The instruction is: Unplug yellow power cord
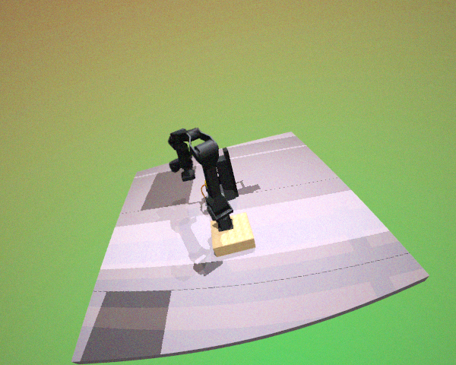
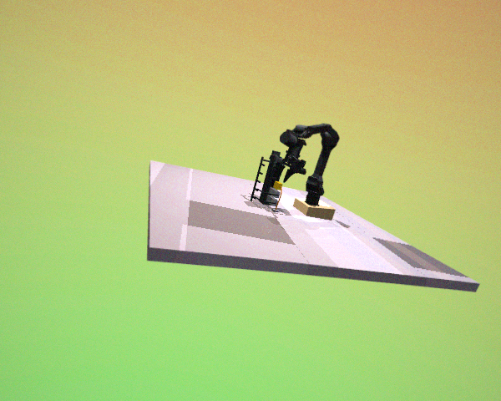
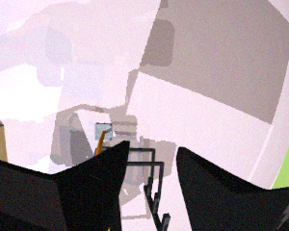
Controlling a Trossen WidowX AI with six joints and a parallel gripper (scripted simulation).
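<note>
The yellow plug is 11 cm to the right of my gripper tip, 3 cm below it and 2 cm behind it.
</note>
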